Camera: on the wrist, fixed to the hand. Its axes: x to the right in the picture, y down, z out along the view.
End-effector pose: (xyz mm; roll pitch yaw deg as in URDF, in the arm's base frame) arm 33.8 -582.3 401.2 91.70 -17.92 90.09
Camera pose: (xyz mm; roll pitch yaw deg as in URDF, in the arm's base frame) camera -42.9 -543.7 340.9 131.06 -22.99 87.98
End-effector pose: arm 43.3 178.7 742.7 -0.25 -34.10 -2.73
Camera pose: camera 96.6 104.3 691.4 34.74 -35.71 3.61
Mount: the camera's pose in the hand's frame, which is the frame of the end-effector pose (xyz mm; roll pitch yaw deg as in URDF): 18.3 -71.5 -74.6 38.54 -1.79 5.14
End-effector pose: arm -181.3 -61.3 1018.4 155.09 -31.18 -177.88
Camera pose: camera -174.0 -157.4 1060.0 -162.98 -31.56 175.76
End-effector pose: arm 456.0 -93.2 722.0 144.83 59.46 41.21
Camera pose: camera 409.0 0.5 716.3 175.09 57.58 31.42
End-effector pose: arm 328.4 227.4 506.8 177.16 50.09 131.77
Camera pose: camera 228.3 226.7 538.3 -150.70 51.33 123.40
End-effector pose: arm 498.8 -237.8 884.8 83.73 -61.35 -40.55
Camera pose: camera 601.4 -238.3 862.9 125.12 -66.62 -43.62
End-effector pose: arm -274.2 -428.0 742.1 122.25 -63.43 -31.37
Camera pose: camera -198.7 -355.4 749.2 170.58 -66.46 -42.08
